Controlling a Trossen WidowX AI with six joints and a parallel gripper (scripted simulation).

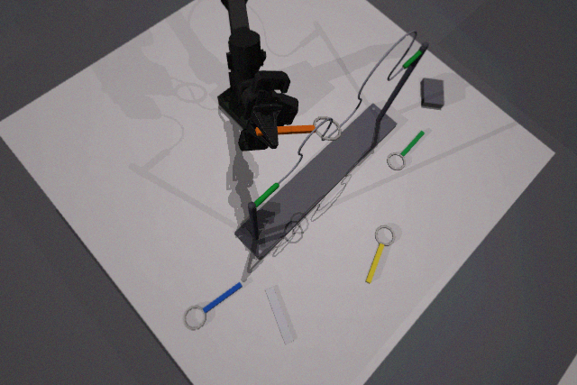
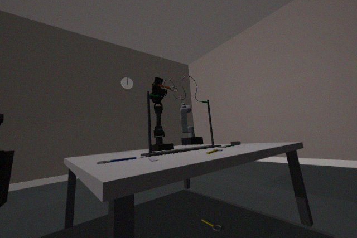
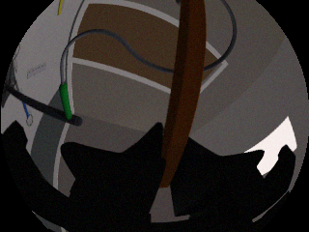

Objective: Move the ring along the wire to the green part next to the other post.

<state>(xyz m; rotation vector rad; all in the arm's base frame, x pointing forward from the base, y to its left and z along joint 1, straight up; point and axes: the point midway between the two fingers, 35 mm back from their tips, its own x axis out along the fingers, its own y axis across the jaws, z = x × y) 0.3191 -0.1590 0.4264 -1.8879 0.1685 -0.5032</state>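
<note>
The orange-handled ring lies 8 cm to the left of my gripper tip and 3 cm below it. The rest, counted from my gripper tip: blue-handled ring: 48 cm below, 30 cm to the right, 11 cm ahead; then pale flat strip: 48 cm below, 25 cm ahead, 17 cm to the right; then yellow-handled ring: 48 cm below, 30 cm ahead, 18 cm to the left.
</note>
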